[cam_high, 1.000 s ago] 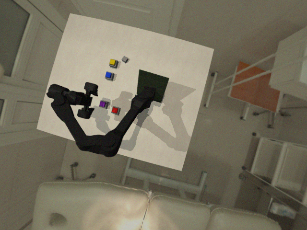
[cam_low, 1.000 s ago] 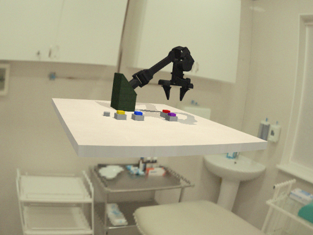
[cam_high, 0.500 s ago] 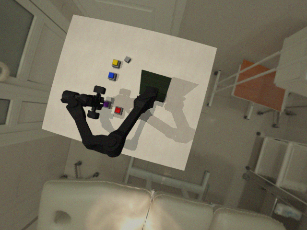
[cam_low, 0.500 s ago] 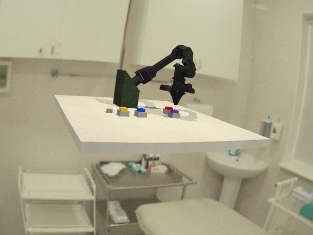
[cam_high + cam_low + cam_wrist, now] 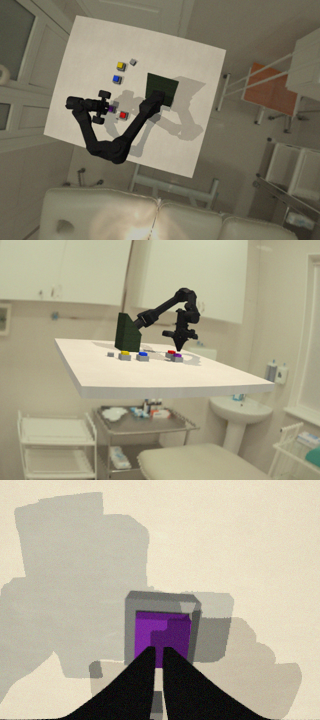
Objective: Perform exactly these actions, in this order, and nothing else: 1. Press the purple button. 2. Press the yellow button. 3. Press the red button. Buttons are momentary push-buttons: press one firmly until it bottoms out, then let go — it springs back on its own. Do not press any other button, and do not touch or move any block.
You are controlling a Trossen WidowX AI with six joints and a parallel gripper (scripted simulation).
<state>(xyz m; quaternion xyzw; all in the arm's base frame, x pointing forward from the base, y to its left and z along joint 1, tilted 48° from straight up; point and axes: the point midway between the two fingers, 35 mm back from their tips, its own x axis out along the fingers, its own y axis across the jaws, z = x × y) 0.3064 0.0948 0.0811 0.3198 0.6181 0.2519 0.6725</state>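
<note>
Right now my gripper tip is 20 mm above the purple button. Round my gripper tip: red button (90 mm behind, 20 mm to the left, 20 mm below); blue button (200 mm to the right, 20 mm below); yellow button (10 mm behind, 290 mm to the right, 20 mm below).
</note>
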